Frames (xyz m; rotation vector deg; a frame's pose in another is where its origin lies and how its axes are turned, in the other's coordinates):
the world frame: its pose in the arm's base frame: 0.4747 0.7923 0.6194 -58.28 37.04 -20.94
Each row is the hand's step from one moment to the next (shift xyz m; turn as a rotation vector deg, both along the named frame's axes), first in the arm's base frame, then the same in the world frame.
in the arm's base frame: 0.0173 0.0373 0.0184 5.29 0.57 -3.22
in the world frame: -0.0139 0.0020 0.0428 4.74 3.03 2.65
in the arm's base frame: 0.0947 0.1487 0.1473 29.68 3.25 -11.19
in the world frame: -0.0600 -0.0568 0.2144 24.34 11.01 17.41
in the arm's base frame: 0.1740 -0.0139 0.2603 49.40 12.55 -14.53
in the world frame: 0.0550 -0.2358 0.1990 35.15 18.25 35.22
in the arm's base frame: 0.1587 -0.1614 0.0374 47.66 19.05 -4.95
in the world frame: 0.1992 -0.1134 0.0096 27.04 13.10 41.91
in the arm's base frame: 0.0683 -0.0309 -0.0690 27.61 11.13 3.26
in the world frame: 0.0917 0.0443 -0.0013 13.61 2.29 26.58
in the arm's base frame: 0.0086 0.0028 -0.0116 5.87 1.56 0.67
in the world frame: 0.0087 0.0114 0.0032 3.36 0.11 5.11
